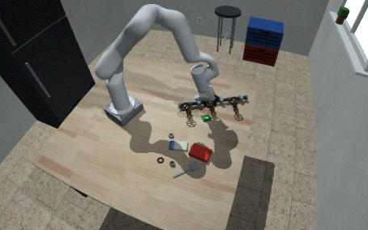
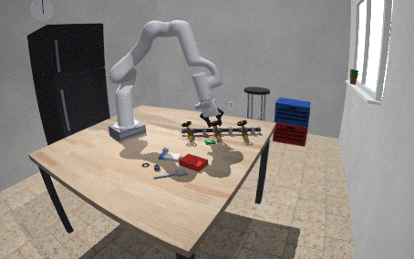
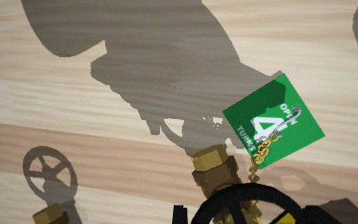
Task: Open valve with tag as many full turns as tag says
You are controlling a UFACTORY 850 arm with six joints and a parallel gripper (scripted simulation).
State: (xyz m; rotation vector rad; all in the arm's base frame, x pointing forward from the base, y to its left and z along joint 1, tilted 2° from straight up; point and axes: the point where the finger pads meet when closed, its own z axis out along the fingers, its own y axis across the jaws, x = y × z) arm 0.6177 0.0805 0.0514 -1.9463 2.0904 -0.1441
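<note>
Now: the green tag 3 cm behind my hand, 5 cm to the right of it and 10 cm below it. From my hand the other things lie so: grey scraper: 6 cm behind, 44 cm to the right, 10 cm below; red box: 1 cm behind, 33 cm to the right, 9 cm below; white block: 15 cm behind, 30 cm to the right, 10 cm below.
</note>
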